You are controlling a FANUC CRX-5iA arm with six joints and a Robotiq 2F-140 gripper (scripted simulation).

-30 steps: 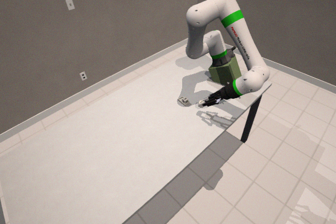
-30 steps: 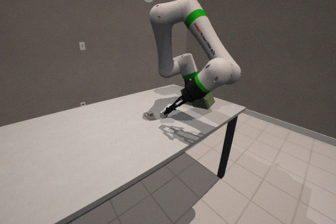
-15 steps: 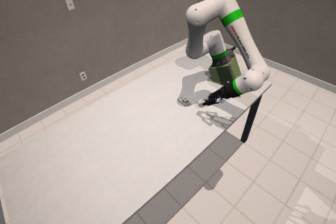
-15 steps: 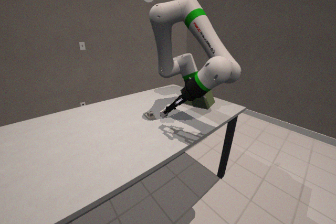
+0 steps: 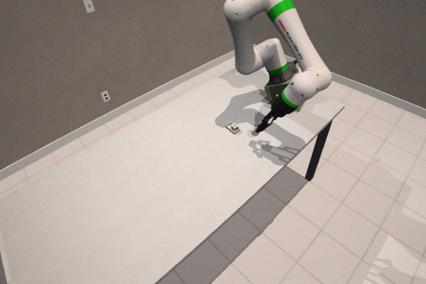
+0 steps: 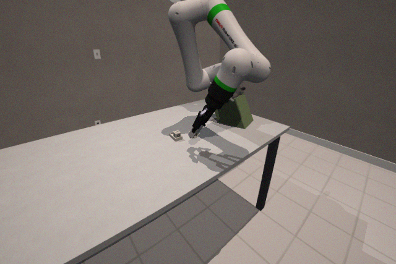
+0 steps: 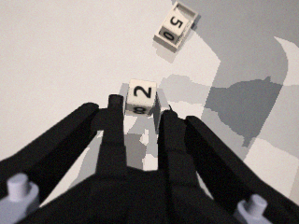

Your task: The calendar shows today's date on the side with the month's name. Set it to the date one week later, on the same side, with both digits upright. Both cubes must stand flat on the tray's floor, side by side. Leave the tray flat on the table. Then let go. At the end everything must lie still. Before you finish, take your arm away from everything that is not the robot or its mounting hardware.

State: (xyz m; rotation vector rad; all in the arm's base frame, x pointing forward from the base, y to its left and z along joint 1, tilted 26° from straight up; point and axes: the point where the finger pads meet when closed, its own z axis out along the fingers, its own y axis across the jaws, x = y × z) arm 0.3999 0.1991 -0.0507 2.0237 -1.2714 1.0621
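Now: hand 1 cm short of the white calendar cube, 1 cm to the left of it and 2 cm above it.
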